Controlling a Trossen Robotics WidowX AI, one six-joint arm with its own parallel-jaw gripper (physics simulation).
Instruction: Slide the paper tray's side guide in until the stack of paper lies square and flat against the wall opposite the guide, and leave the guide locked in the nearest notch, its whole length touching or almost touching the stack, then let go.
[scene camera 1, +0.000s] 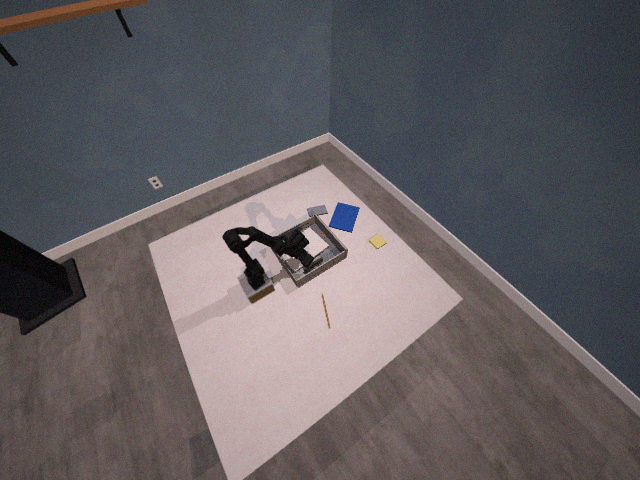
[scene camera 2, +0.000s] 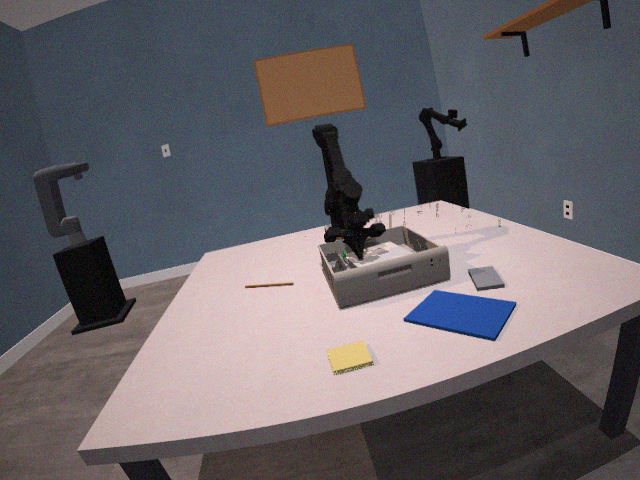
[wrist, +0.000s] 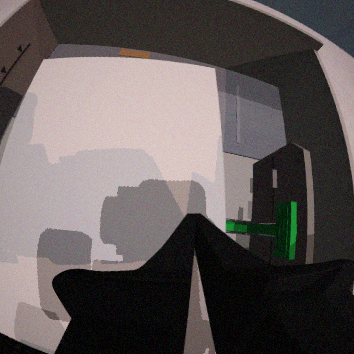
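Where they show: gripper, fingertip midpoint: (scene camera 2: 360, 259) (wrist: 192, 219); arm's base at its link origin: (scene camera 1: 256, 282) (scene camera 2: 339, 227).
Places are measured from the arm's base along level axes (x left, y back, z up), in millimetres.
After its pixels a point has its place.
The grey paper tray (scene camera 1: 325, 269) @[x -155, y -330, z -67 mm] (scene camera 2: 361, 287) @[x -113, y -488, z -36 mm] (wrist: 175, 30) @[x -24, y -482, z -33 mm] stands on the table. The white paper stack (scene camera 1: 313, 240) @[x 20, y -398, z -42 mm] (scene camera 2: 395, 250) @[x 83, y -293, z -42 mm] (wrist: 115, 110) @[x 20, y -379, z -42 mm] lies inside, near the left wall in the wrist view; whether its whole edge touches that wall I cannot tell. The dark side guide (wrist: 262, 192) @[x -101, y -320, z -48 mm] stands upright to the right of the stack, with a visible gap between them. Its green lever (scene camera 2: 344, 254) @[x -88, y -304, z -4 mm] (wrist: 286, 230) @[x -82, y -292, z -4 mm] reaches toward the stack. My gripper (scene camera 2: 360, 256) @[x -38, y -300, z -34 mm] (wrist: 192, 219) @[x -38, y -300, z -34 mm] is shut and empty, inside the tray's outline near the stack's guide-side edge. The fingers hide the near part of that edge.
A blue folder (scene camera 1: 344, 217) @[x 36, y -675, z -75 mm] (scene camera 2: 461, 314) @[x 33, y -696, z -75 mm], a grey pad (scene camera 1: 317, 210) @[x 196, y -587, z -73 mm] (scene camera 2: 485, 277) @[x 191, y -593, z -73 mm] and a yellow note block (scene camera 1: 377, 241) @[x -227, y -686, z -73 mm] (scene camera 2: 351, 356) @[x -223, y -697, z -73 mm] lie outside the tray. A pencil (scene camera 1: 326, 311) @[x -327, y -176, z -76 mm] (scene camera 2: 268, 285) @[x -321, y -181, z -79 mm] lies off its guide side. The tray walls surround the gripper.
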